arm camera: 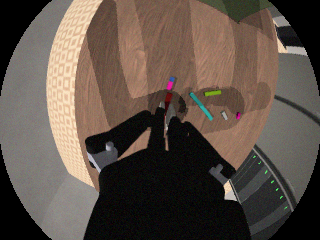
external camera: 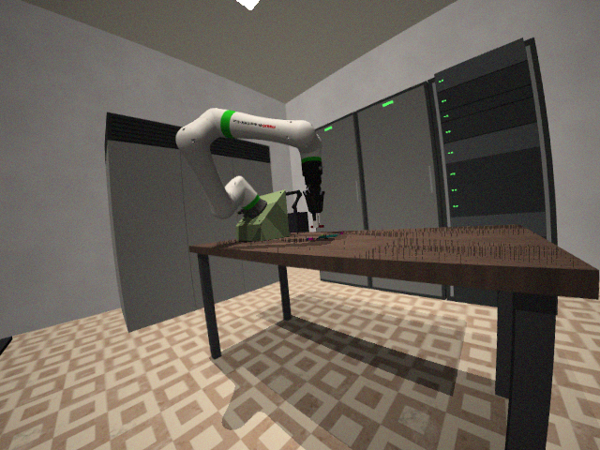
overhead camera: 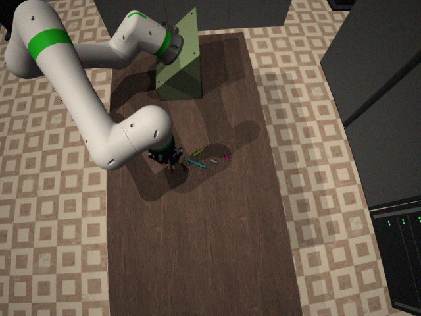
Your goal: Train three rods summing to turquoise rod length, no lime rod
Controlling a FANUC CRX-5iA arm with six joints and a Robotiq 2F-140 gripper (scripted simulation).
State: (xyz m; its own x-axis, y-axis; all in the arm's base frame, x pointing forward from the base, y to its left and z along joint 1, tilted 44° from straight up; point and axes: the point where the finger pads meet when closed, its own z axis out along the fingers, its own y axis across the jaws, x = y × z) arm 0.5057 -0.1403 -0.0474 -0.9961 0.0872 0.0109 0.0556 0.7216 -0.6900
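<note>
The small blue rod is 6 cm behind my hand and 9 cm below it. The rest, counted from my hand: lime rod: 6 cm behind, 12 cm to the left, 9 cm below; red rod: 3 cm below; turquoise rod: 1 cm behind, 10 cm to the left, 9 cm below.
</note>
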